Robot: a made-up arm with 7 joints.
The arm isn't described. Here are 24 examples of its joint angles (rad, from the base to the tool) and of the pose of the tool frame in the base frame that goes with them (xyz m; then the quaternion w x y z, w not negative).
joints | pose
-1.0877 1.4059 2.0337 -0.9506 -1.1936 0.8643 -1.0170 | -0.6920 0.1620 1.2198 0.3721 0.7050 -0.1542 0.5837
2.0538 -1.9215 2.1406 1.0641 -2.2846 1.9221 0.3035 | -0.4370 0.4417 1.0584 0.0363 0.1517 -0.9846 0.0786
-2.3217 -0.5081 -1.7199 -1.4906 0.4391 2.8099 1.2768 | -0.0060 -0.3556 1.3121 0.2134 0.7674 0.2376 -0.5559
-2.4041 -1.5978 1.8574 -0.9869 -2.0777 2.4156 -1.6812 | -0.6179 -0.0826 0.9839 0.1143 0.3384 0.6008 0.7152
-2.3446 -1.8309 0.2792 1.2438 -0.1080 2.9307 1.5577 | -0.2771 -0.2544 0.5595 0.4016 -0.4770 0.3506 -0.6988
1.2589 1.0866 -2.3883 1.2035 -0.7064 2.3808 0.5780 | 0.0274 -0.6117 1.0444 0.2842 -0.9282 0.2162 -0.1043
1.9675 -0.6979 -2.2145 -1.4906 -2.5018 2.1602 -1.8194 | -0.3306 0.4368 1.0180 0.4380 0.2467 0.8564 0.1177
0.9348 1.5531 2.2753 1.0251 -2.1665 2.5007 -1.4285 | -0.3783 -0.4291 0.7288 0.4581 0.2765 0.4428 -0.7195
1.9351 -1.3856 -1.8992 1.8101 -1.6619 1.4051 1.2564 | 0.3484 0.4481 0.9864 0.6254 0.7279 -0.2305 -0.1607
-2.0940 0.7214 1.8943 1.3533 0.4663 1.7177 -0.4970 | 0.4252 0.0260 1.3003 0.2490 0.9217 0.0002 -0.2975
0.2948 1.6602 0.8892 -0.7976 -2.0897 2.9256 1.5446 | -0.4062 -0.3356 0.7368 0.3618 -0.0462 -0.1974 0.9099
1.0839 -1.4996 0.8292 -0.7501 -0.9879 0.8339 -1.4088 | 0.5733 0.3594 1.3091 0.6270 0.7099 0.1821 -0.2640
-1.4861 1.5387 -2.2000 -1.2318 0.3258 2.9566 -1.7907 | 0.1300 0.4665 1.0625 0.3306 -0.9191 0.1788 0.1178
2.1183 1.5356 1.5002 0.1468 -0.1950 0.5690 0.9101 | 0.4416 -0.7512 1.0581 0.0579 -0.4530 0.8134 0.3603
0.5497 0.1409 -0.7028 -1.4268 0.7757 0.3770 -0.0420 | -0.5505 -0.0647 1.3783 0.3934 0.7198 0.2880 0.4941
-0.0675 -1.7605 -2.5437 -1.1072 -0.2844 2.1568 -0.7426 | 0.3635 0.1489 0.6165 0.8389 -0.0358 0.4228 0.3409
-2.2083 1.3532 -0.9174 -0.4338 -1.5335 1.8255 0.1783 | 0.5209 0.3457 1.0762 0.4151 -0.7413 -0.4800 0.2185
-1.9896 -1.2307 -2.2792 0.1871 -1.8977 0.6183 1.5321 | -0.5424 -0.7537 1.1835 0.6067 -0.2451 -0.5672 -0.5001
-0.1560 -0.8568 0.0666 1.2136 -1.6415 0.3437 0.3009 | 0.7849 -0.0939 0.9700 0.3058 0.4570 -0.4381 -0.7112
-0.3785 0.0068 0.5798 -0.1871 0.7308 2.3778 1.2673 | -0.0155 -0.1597 1.6134 0.1495 0.0203 -0.7914 -0.5923
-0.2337 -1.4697 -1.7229 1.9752 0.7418 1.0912 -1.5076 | -0.0045 -0.5041 1.1530 0.0819 -0.0689 0.4395 0.8918
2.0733 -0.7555 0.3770 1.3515 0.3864 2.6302 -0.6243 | -0.2686 0.4380 0.9903 0.0563 0.4330 0.8948 -0.0933
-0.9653 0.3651 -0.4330 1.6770 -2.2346 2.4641 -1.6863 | 0.0814 -0.2414 1.4216 0.8842 -0.2861 -0.1358 -0.3432
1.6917 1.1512 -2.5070 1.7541 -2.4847 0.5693 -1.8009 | 0.5197 -0.2972 0.7667 0.7409 -0.3462 0.1985 -0.5401
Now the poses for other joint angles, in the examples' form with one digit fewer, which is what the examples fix.
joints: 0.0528 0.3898 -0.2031 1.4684 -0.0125 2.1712 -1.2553
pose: 0.144 -0.220 1.492 0.389 0.849 -0.345 0.091
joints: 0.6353 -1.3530 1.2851 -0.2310 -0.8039 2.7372 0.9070
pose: 0.572 0.214 1.082 0.474 -0.520 -0.572 -0.422
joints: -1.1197 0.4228 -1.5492 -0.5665 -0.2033 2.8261 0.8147
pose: -0.038 0.255 1.478 0.954 0.202 -0.173 -0.135
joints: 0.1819 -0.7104 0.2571 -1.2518 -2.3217 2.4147 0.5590
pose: 0.039 -0.007 1.480 0.501 0.636 -0.431 0.399
